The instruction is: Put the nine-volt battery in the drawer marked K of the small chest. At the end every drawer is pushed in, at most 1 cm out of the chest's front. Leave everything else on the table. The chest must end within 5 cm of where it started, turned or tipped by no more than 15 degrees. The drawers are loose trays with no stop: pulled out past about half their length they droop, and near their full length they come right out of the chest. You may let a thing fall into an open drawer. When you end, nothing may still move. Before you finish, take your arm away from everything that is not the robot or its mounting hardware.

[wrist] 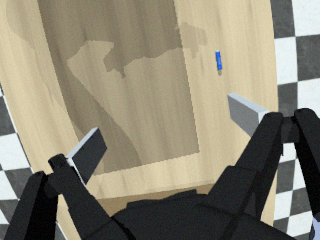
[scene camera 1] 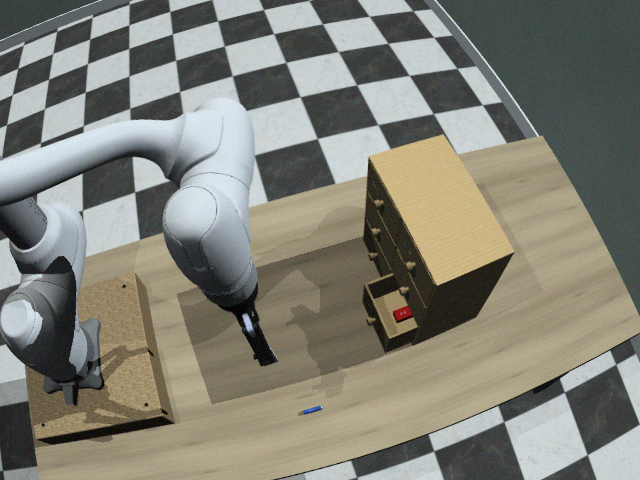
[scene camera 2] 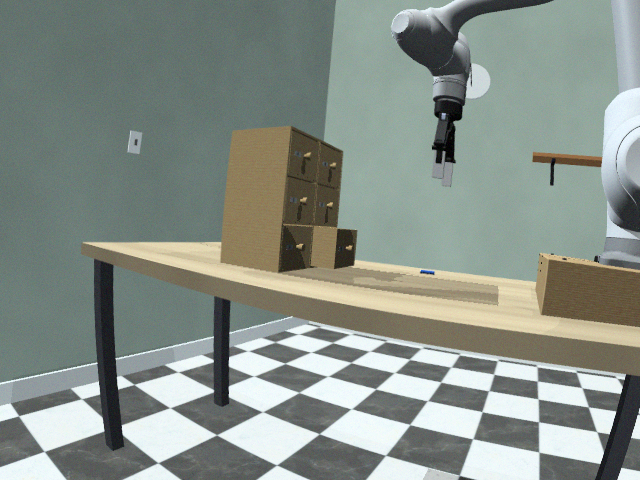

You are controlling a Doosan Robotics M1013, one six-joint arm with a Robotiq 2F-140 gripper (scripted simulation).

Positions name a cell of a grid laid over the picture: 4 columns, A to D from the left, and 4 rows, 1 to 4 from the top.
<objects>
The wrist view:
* my gripper: C3
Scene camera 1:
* my gripper: B3
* small wooden chest: C3
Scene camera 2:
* my gripper: C2
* small wooden chest: B2
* drawer: C3
</objects>
